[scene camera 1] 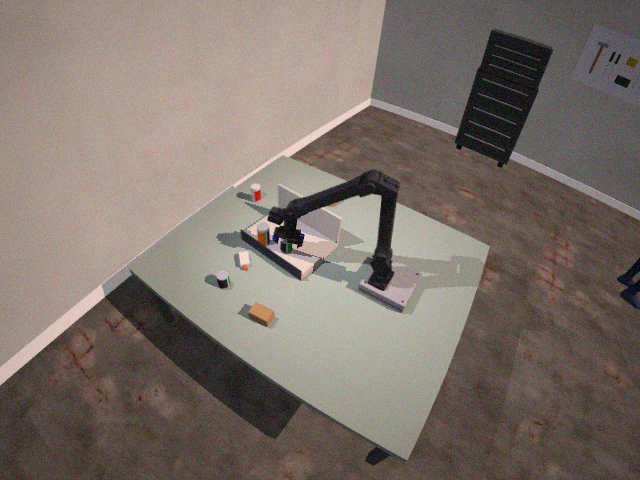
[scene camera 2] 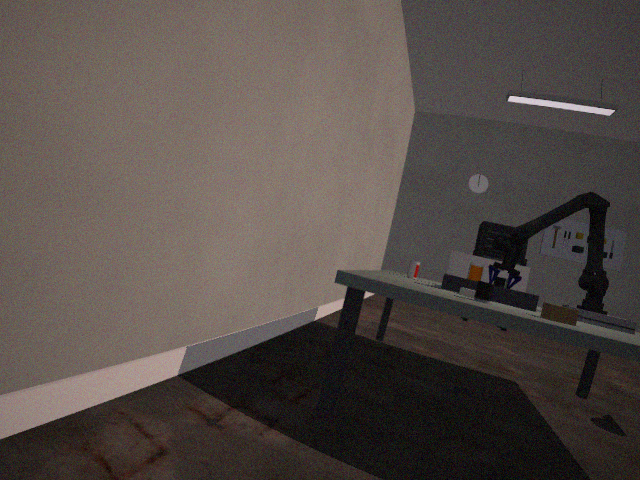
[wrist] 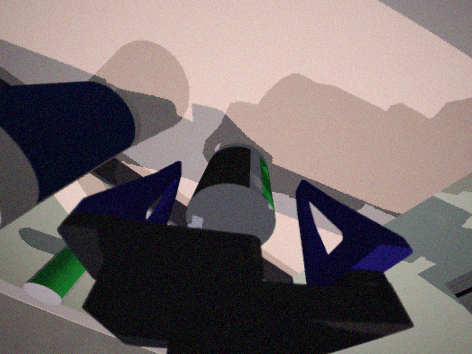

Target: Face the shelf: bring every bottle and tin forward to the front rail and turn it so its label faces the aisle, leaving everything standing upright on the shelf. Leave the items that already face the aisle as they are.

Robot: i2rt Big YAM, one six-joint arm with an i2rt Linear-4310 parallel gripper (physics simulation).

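Frame: origin at the arm's base, x ahead, y left, z up, level; metres.
Where they show: gripper, fingertip midpoint: (scene camera 1: pixel 287 245) (wrist: pixel 241 177); arm's base at its link origin: (scene camera 1: pixel 380 278) (scene camera 2: pixel 591 311).
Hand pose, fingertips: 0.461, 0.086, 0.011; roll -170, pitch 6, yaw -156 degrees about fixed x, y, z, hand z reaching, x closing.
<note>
Each offset is from my fingertips to the top centre of the thing, as dx, dy, dz. Level surfaces: height alone.
The shelf has a dark front rail {+0.054, +0.076, +0.002} (scene camera 1: pixel 273 258) (scene camera 2: pixel 516 299) and a pale back panel (scene camera 1: pixel 310 214). My gripper (scene camera 1: pixel 288 240) (scene camera 2: pixel 501 285) (wrist: pixel 241 177) is open low over the shelf, with its fingers spread on both sides of a grey-lidded tin {-0.001, +0.010, +0.043} (scene camera 1: pixel 285 247) (wrist: pixel 231 215). The tin stands upright near the front rail. In the wrist view its black side faces up the picture and a green panel shows at its right. A white-capped bottle {+0.120, +0.034, +0.082} (scene camera 1: pixel 263 234) (scene camera 2: pixel 475 272) (wrist: pixel 75 130) stands upright left of it at the rail, orange in the scene views and dark blue in the wrist view.
On the table {dz -0.065} (scene camera 1: pixel 351 351) outside the shelf are a red-and-white tin {+0.402, -0.239, +0.032} (scene camera 1: pixel 256 192) (scene camera 2: pixel 415 270), a black-and-green tin {+0.122, +0.328, +0.006} (scene camera 1: pixel 222 279) (wrist: pixel 60 277), a small white box {+0.131, +0.171, -0.036} (scene camera 1: pixel 244 259) (scene camera 2: pixel 467 292) with an orange end, and a brown block {-0.125, +0.363, -0.014} (scene camera 1: pixel 261 314) (scene camera 2: pixel 559 313).
</note>
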